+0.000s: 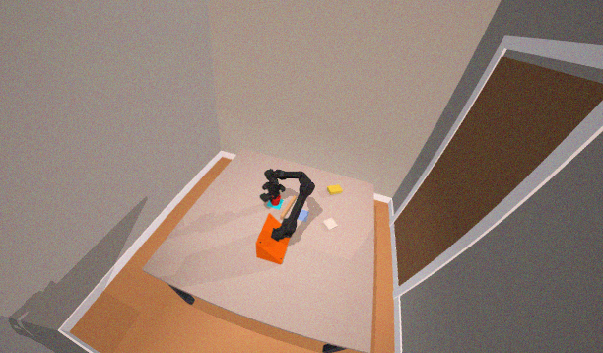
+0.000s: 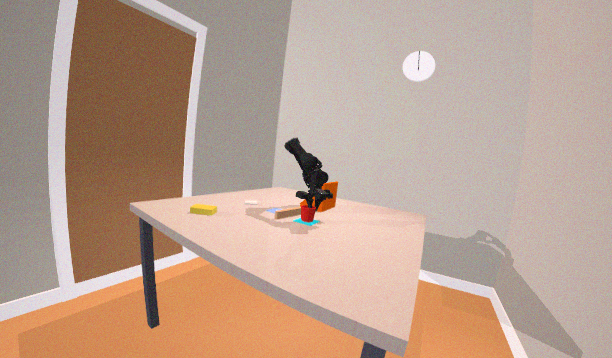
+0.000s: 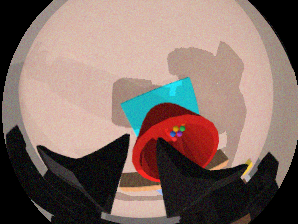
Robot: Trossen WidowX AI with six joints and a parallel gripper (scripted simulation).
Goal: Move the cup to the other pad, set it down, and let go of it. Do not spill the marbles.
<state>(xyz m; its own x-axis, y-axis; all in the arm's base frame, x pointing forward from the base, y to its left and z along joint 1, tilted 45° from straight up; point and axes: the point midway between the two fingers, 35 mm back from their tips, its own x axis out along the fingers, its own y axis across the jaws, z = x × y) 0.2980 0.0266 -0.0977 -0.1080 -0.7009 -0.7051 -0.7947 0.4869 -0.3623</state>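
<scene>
Now: gripper tip 20 mm to the left of the red cup, 20 mm short of it and 10 mm above it. Also, from my gripper tip: wooden bar (120 mm to the right, 40 mm below); light blue pad (220 mm to the right, 60 mm below, 30 mm behind); cyan pad (60 mm below, 30 mm ahead, 20 mm to the right).
</scene>
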